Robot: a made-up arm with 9 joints. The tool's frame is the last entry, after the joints.
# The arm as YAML. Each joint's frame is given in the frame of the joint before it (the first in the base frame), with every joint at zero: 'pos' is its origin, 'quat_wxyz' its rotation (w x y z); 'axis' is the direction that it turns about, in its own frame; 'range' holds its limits. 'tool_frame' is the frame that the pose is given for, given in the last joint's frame.
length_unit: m
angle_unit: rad
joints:
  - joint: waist
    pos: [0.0, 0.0, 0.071]
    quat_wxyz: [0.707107, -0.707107, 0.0, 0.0]
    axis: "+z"
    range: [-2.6, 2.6]
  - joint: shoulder
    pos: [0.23, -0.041, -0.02]
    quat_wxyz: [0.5, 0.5, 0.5, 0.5]
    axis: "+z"
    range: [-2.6, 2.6]
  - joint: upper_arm
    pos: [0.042, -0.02, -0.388]
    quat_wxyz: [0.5, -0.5, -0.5, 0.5]
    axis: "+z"
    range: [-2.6, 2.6]
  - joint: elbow
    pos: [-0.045, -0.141, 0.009]
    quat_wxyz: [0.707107, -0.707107, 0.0, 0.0]
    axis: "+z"
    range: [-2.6, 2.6]
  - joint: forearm
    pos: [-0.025, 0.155, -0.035]
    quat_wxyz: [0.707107, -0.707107, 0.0, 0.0]
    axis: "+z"
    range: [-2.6, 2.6]
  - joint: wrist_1
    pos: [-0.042, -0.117, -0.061]
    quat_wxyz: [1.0, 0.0, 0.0, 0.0]
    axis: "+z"
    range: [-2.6, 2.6]
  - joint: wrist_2
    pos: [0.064, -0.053, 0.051]
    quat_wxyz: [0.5, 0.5, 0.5, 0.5]
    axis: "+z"
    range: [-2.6, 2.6]
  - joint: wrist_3
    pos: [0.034, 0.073, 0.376]
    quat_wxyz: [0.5, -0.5, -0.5, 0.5]
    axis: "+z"
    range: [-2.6, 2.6]
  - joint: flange
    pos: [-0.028, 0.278, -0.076]
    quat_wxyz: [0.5, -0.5, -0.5, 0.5]
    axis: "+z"
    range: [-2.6, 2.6]
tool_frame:
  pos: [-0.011, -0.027, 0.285]
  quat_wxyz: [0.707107, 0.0, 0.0, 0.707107]
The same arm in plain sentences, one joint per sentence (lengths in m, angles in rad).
The arm has nine revolute joints in a row. What follows holds with every joint at zero, and every direction is one of the base frame's. Joint 1 is mounted 0.0710 m along +z from the base frame's origin and turns about +y, from -2.6000 to 2.6000 rad. Joint 2 is mounted 0.2300 m along +x and 0.0200 m along -y and 0.0410 m along +z from joint 1 and turns about +x, from -2.6000 to 2.6000 rad. Joint 3 is mounted 0.3880 m along -x and 0.0200 m along -y and 0.0420 m along -z from joint 2 and turns about +z, from -2.6000 to 2.6000 rad. Joint 4 is mounted 0.1410 m along +x and 0.0450 m along -y and 0.0090 m along +z from joint 3 and turns about -x, from -2.6000 to 2.6000 rad. Joint 5 is mounted 0.0350 m along +x and 0.0250 m along -y and 0.1550 m along -z from joint 4 and turns about -z, from -2.6000 to 2.6000 rad. Joint 6 is mounted 0.1170 m along -x and 0.0420 m along -y and 0.0610 m along +z from joint 5 and turns about -z, from -2.6000 to 2.6000 rad. Joint 7 is mounted 0.0530 m along -x and 0.0640 m along +y and 0.0510 m along -z from joint 6 and turns about +y, from -2.6000 to 2.6000 rad. Joint 8 is mounted 0.0340 m along +x and 0.3760 m along +y and 0.0730 m along -z from joint 7 and turns about -x, from -2.6000 to 2.6000 rad. Joint 9 is mounted 0.0760 m along +x and 0.2780 m along -y and 0.0280 m along +z from joint 8 and turns about +z, from -2.6000 to 2.6000 rad. The tool frame, which is the frame that the pose is given for, is mounted 0.0270 m along -x and 0.0110 m along +y and 0.2850 m along +z from joint 9; its axes are parallel to the base frame's.
